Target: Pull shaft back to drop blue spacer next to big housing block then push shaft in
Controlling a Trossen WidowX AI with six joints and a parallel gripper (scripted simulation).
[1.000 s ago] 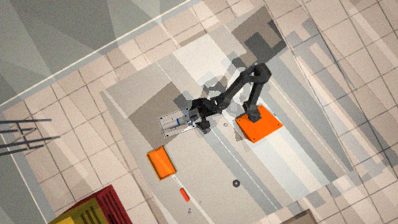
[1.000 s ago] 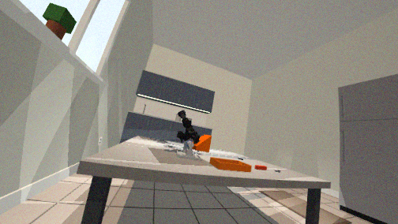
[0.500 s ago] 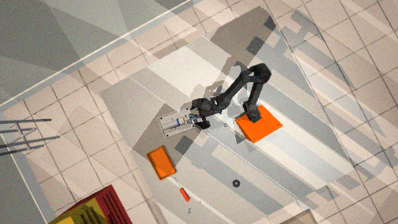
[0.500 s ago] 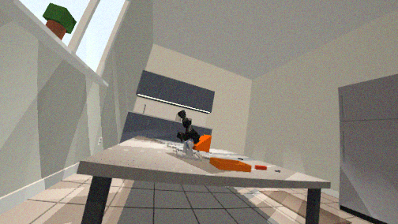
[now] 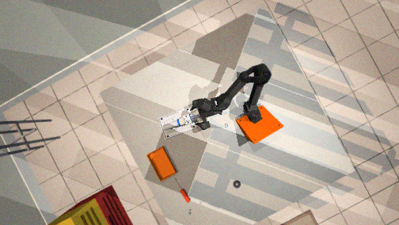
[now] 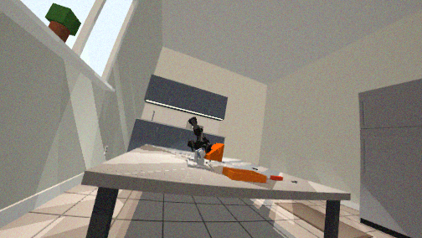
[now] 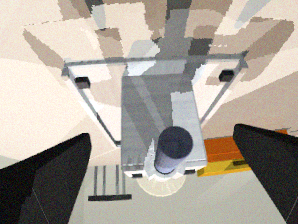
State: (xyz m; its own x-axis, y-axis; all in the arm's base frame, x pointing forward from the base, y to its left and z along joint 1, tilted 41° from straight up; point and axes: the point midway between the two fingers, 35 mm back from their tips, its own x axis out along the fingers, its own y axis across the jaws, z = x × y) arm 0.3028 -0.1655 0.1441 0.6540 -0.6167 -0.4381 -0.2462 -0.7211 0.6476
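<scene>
Now: the dark shaft 40 mm ahead of my gripper tip, 10 mm to the right of it and 10 mm above it. Also, from my gripper tip: orange tray (350 mm ahead, 140 mm to the left, 60 mm below); blue spacer (90 mm ahead, 20 mm to the right, 10 mm above).
</scene>
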